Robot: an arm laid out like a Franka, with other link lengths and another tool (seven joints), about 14 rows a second.
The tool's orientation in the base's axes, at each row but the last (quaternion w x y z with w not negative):
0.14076, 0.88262, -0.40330, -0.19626
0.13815, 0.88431, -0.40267, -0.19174
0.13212, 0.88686, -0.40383, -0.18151
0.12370, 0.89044, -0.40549, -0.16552
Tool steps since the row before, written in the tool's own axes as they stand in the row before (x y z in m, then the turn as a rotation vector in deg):
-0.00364, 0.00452, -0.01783, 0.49, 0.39, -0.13
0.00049, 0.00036, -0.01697, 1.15, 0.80, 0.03
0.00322, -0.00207, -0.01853, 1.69, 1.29, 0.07
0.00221, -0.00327, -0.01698, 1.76, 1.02, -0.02
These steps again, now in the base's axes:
0.00306, 0.00153, 0.01844, 0.10, -0.61, 0.16
0.00770, 0.00092, 0.01511, 0.15, -1.39, 0.03
0.01128, 0.00049, 0.01518, 0.14, -2.12, 0.06
0.01030, 0.00187, 0.01394, 0.40, -1.99, 0.04

